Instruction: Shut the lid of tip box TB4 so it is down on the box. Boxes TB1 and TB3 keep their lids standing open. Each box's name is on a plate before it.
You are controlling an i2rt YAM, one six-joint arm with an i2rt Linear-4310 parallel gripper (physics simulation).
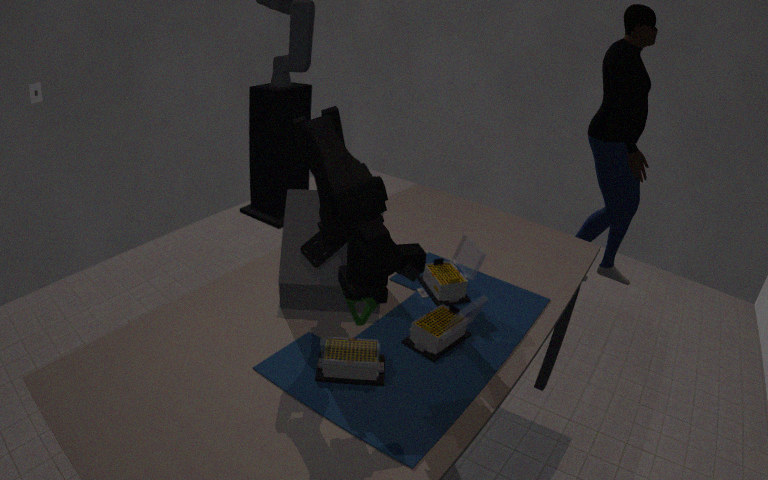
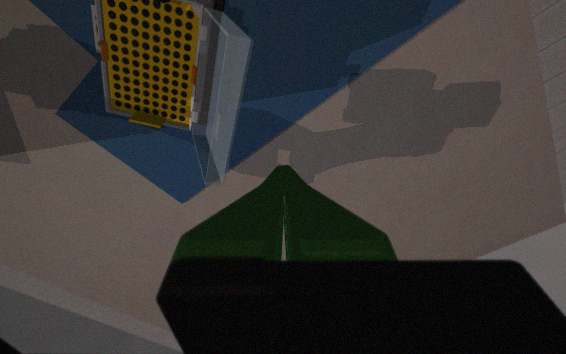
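Pixels of known places: gripper, fingertip midpoint: (image 1: 360, 324) (image 2: 283, 176); arm's base at its link origin: (image 1: 335, 235).
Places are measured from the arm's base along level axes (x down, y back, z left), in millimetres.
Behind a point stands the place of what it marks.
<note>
Box TB4 (image 1: 445, 287) @(x 127, y -269, z 151 mm) (image 2: 152, 65) is a white box with a yellow tip rack at the back of the mat. Its clear lid (image 1: 468, 257) (image 2: 232, 75) stands open, leaning outward from one long side. The middle box (image 1: 437, 333) @(x 120, y -359, z -54 mm), matching TB1, has its clear lid (image 1: 472, 308) @(x 36, y -424, z -24 mm) open. The front left box (image 1: 350, 367) @(x 113, y -276, z -286 mm), matching TB3, has a clear lid whose position is hard to make out. My gripper (image 1: 361, 322) @(x -44, y -322, z -321 mm) (image 2: 283, 176) @(x -44, y -322, z -321 mm) is shut and empty, its green fingertips together above the table, apart from TB4 and its lid. The name plates are not readable.
A blue mat (image 1: 407, 401) @(x 178, y -403, z -245 mm) (image 2: 310, 55) @(x 178, y -357, z -342 mm) lies under the boxes on the table (image 1: 169, 367) @(x 181, y 85, z -540 mm). My arm rises from a grey block (image 1: 300, 271) @(x 73, y 27, z -112 mm) behind the mat. A second arm on a black pedestal (image 1: 277, 147) and a person (image 1: 620, 96) are beyond the table.
</note>
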